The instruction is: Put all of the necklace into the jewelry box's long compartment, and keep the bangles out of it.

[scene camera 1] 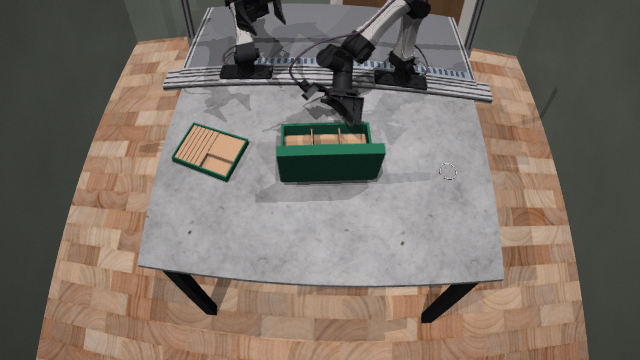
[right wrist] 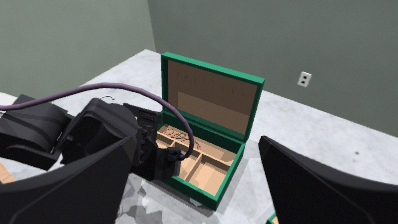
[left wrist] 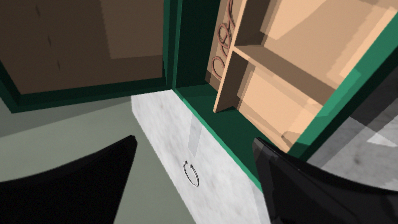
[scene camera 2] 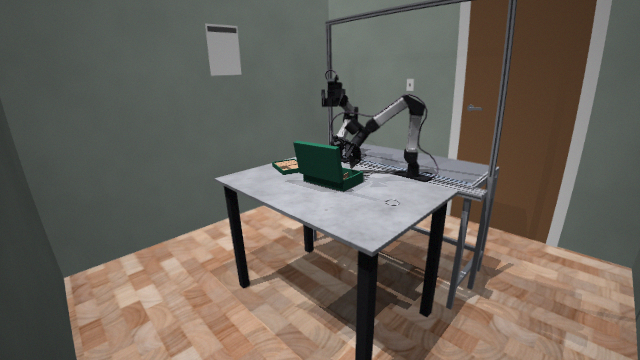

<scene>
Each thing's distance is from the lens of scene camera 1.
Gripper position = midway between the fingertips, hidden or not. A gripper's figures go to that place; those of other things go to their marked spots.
my left gripper [scene camera 1: 354, 125]: 126 cm
green jewelry box [scene camera 1: 329, 160]: 109 cm
</scene>
